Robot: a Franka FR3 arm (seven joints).
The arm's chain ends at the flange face. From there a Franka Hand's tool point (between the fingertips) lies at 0.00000 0.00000 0.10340 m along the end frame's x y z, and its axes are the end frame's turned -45 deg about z.
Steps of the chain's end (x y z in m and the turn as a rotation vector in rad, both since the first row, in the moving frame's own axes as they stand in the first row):
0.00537, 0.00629, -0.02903, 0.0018, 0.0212, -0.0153
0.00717, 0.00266, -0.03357, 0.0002, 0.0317, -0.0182
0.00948, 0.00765, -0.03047, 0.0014, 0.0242, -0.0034
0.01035, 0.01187, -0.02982, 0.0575, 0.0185, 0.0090
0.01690, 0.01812, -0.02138, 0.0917, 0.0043, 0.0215
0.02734, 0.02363, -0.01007, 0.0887, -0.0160, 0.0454
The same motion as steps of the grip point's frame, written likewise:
0.00104, 0.00965, -0.02905, -0.0137, 0.0163, -0.0153
0.00554, 0.00923, -0.03362, -0.0223, 0.0226, -0.0182
0.00317, 0.01378, -0.03050, -0.0161, 0.0181, -0.0034
0.00449, 0.01289, -0.03001, 0.0276, 0.0537, 0.0090
0.00621, 0.01846, -0.02182, 0.0618, 0.0679, 0.0215
0.00810, 0.02852, -0.01049, 0.0740, 0.0514, 0.0454

